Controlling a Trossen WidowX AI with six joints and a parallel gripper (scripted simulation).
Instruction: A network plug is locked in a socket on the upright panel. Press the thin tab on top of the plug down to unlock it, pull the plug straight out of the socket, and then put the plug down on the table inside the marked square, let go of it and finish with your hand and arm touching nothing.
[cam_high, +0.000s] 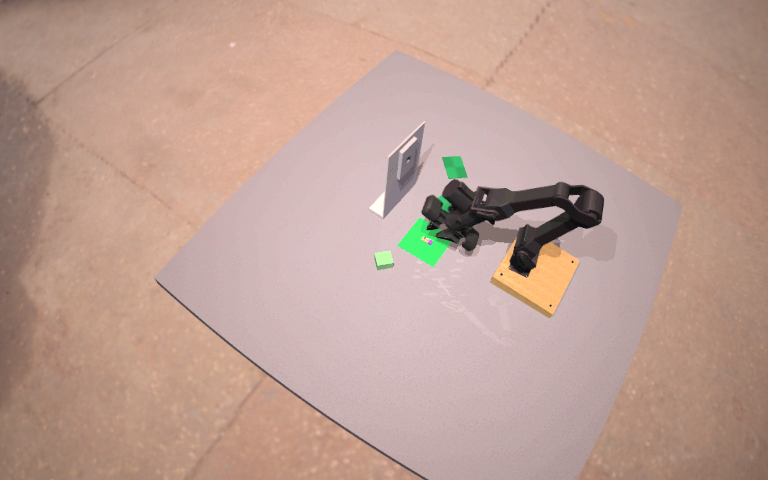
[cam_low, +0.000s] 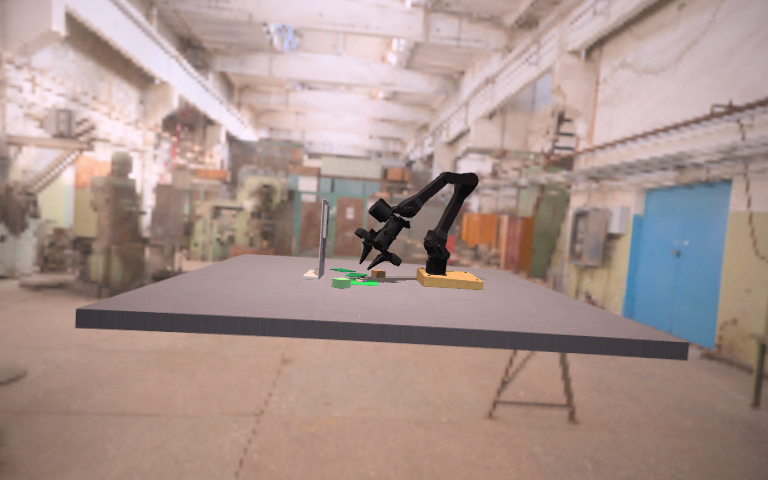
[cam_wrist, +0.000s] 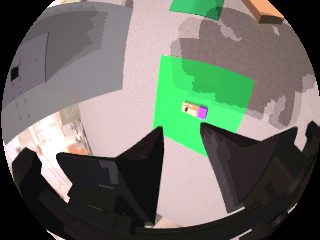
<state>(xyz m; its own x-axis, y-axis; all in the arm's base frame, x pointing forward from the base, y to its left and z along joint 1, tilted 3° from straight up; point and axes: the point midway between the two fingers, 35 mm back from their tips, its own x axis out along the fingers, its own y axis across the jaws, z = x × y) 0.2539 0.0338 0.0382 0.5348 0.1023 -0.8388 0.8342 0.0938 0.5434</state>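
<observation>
My gripper tip is 50 mm above the purple plug and 10 mm short of it. Round my gripper tip: bright green marked square (50 mm below, 10 mm ahead); then brown block (150 mm to the right, 80 mm behind, 40 mm below); then light green block (120 mm to the left, 80 mm ahead, 40 mm below).
</observation>
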